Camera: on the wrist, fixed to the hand. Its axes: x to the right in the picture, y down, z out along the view.
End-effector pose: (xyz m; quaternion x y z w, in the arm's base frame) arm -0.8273 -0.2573 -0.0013 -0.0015 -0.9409 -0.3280 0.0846
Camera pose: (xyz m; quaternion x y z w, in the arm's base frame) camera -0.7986 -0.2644 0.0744 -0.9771 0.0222 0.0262 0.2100
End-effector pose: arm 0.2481 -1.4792 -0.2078 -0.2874 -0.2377 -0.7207 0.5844
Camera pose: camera 0.2832 -1.5224 -0.2670 -0.3578 0.2632 0.6055 0.6604
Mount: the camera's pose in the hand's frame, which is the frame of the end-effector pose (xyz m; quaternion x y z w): -0.0158 0.0428 -0.0673 0.0650 0.1211 -0.9905 0.0102
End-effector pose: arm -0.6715 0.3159 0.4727 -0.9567 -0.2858 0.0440 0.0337
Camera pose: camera -0.6544 0.2689 0.5368 0.2702 -0.9435 -0.1302 0.1407
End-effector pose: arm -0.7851 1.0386 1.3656 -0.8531 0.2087 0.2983 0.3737
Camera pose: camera -0.7977 0.9623 1.3907 -0.2272 -0.7782 -0.4840 0.3294
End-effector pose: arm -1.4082 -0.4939 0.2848 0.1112 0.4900 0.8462 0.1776
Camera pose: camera -1.4264 -0.5731 0.2884 -0.5751 0.1916 -0.1857 0.7733
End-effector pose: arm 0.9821 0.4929 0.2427 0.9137 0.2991 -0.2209 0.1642
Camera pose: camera 1.0177 0.4817 0.3149 0.2495 -0.9135 0.0737 0.3127
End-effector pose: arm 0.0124 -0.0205 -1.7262 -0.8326 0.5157 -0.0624 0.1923
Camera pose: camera -0.0509 -0.0406 -1.6794 0.4992 0.8001 0.3254 0.0682
